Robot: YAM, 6 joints.
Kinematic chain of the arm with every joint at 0, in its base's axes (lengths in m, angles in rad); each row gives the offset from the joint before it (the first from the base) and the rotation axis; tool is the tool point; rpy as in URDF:
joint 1: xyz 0 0 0.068 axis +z
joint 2: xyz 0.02 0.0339 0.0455 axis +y
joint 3: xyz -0.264 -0.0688 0 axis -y
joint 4: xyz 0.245 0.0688 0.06 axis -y
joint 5: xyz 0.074 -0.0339 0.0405 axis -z
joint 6: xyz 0.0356 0 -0.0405 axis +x
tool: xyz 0 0 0 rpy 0 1.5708 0
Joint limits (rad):
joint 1: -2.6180..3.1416
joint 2: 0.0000..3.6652
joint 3: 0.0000..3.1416
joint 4: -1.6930..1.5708
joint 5: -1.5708..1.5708
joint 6: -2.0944..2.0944
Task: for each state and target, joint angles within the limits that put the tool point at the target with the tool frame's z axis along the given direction. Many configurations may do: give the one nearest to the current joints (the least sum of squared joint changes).
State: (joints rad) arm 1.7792 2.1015 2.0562 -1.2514 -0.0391 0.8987
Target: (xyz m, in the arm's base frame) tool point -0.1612 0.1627 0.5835 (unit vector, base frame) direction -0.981 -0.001 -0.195
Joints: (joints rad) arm 2.2307 1.6883 2.6767 -1.3023 -0.8875 0.8987
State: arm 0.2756 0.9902 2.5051 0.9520 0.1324 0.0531
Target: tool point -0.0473 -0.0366 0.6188 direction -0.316 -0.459 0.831
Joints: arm 0.5121 0.8880 1.6140 1.3868 0.2477 0.0531
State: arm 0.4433 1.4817 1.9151 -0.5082 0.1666 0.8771
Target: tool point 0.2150 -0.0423 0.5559 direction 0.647 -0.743 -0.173
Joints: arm -0.0824 1.4002 2.1157 -0.9558 0.7574 0.8771
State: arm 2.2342 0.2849 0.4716 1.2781 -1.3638 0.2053
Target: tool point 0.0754 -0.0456 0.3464 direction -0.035 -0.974 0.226
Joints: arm 2.9998 0.0013 0.4339 1.5658 -1.3199 0.2053
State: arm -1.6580 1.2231 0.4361 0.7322 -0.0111 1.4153
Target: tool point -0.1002 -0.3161 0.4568 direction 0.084 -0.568 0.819
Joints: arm -1.9064 1.5799 1.2893 1.3056 -0.2695 1.4153
